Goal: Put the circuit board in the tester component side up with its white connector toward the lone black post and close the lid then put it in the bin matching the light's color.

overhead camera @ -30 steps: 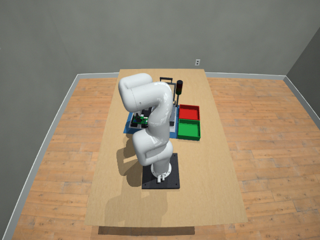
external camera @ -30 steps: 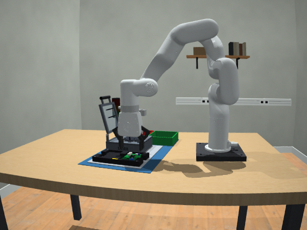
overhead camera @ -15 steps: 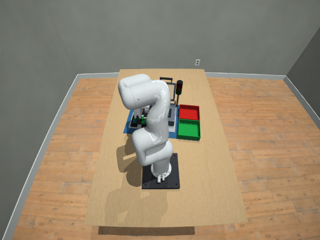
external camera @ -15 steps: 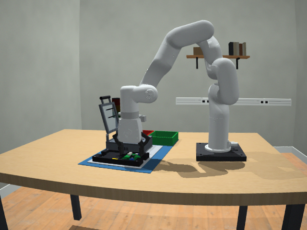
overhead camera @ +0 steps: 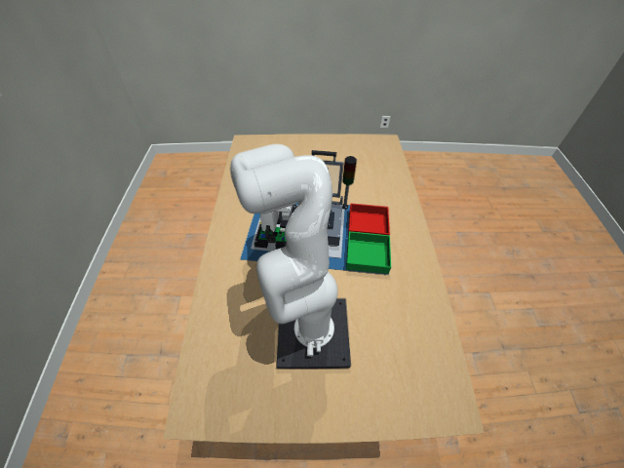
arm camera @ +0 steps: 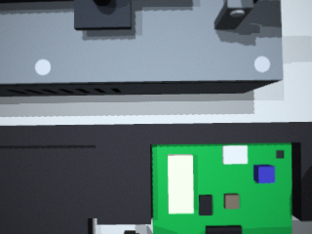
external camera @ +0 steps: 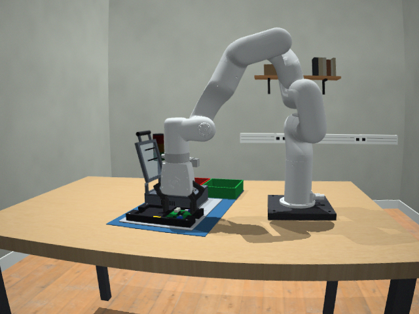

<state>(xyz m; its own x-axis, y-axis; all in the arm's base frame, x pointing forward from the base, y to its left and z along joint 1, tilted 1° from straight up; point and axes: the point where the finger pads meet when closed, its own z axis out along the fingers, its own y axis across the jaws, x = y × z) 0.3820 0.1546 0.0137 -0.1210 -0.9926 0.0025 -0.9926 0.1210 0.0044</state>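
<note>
The green circuit board is 20 mm below my hand. Round my hand: tester lid 160 mm ahead, 190 mm to the right, 140 mm above; then red bin 60 mm ahead, 380 mm to the right, 20 mm below; then green bin 90 mm behind, 360 mm to the right, 20 mm below.
</note>
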